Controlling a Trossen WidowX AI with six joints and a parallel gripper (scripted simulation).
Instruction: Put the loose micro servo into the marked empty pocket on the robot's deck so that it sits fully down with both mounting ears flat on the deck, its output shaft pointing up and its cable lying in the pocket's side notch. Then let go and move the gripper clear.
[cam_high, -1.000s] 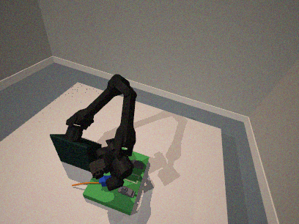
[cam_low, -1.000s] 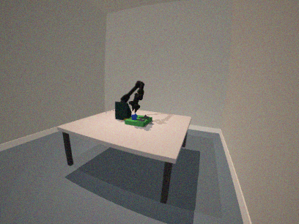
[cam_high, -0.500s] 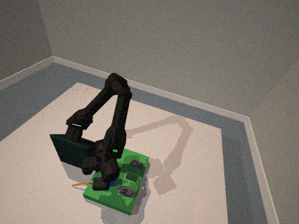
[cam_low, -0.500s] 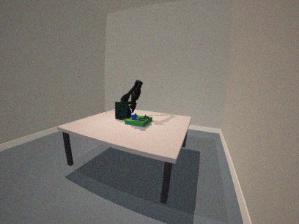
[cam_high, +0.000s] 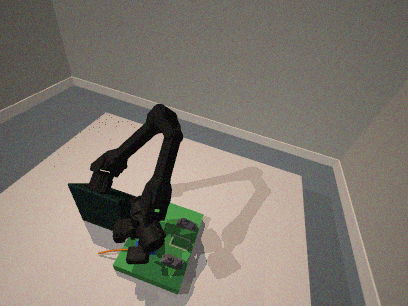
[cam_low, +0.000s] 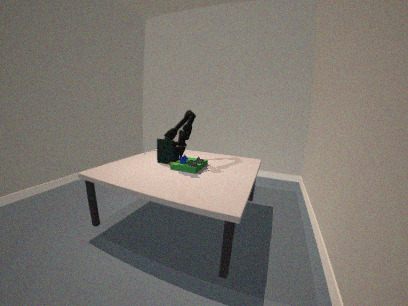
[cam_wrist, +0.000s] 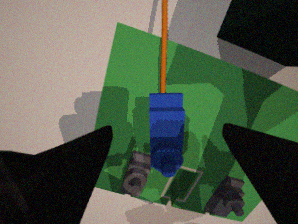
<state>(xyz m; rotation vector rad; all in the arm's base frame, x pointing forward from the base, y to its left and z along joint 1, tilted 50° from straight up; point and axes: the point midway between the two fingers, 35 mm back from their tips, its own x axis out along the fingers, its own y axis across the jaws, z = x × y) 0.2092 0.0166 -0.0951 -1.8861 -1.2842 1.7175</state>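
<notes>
My gripper tip is now 7 cm to the right of the green deck and 9 cm above it.
</notes>
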